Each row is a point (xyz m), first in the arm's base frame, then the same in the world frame.
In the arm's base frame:
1: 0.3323 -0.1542 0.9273
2: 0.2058 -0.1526 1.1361
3: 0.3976 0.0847 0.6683
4: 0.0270 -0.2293 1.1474
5: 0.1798 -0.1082 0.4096
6: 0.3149 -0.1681 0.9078
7: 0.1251 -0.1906 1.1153
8: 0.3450 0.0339 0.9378
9: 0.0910 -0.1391 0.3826
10: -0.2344 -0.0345 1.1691
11: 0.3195 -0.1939 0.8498
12: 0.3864 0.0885 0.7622
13: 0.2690 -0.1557 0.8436
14: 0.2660 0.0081 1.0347
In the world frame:
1: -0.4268 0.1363 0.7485
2: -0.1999 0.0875 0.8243
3: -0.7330 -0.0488 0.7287
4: -0.0577 0.0436 0.6984
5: -0.7233 -0.0595 0.3397
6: -0.4257 0.1344 0.7190
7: -0.1533 0.0670 0.7481
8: -0.4896 -0.0040 0.8581
9: -0.6787 -0.0913 0.2587
10: 0.0515 -0.2633 0.6742
11: -0.4617 0.1499 0.6689
12: -0.6597 -0.0460 0.7885
13: -0.4483 0.0888 0.6574
14: -0.3632 -0.0176 0.8690

